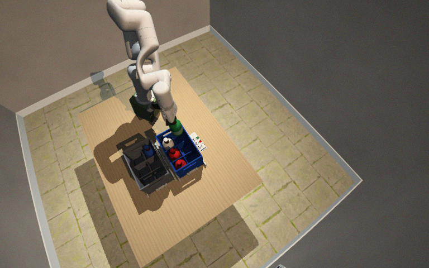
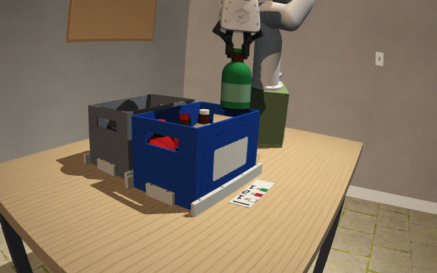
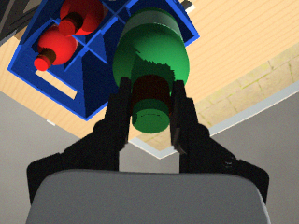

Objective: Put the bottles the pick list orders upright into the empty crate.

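The green-label bottle is 7 cm below my hand. Round my hand: red bottle: 24 cm below, 10 cm ahead, 7 cm to the right; then white-label bottle: 24 cm below, 9 cm to the right, 1 cm ahead; then blue crate: 24 cm below, 9 cm ahead, 3 cm to the right.
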